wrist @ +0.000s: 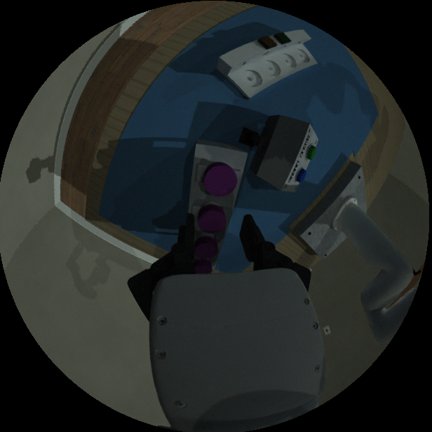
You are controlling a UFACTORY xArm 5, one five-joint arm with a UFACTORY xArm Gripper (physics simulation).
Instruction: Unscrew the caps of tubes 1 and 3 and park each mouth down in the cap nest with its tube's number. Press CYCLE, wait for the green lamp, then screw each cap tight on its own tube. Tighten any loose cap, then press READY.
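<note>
The tube rack (227, 152) stands upright in the middle, with several purple-capped tubes in a row. The farthest cap (220, 179) and the cap behind it (212, 218) show most plainly; a third cap (206, 247) and the nearest cap (202, 266) lie closer to the gripper body. Tube numbers cannot be read. My gripper (218, 224) is open, its fingers apart on either side of the row, with nothing held. The pale cap nest (240, 85) at the top has empty round recesses. Its amber lamp (267, 42) and green lamp (282, 38) look dark.
A dark grey control box (281, 150) stands right of the rack, with a green button (311, 152) and a blue button (301, 175). A small black block (249, 136) lies beside it. A grey base plate (318, 229) with an arm stands at the right edge of the blue mat (150, 175).
</note>
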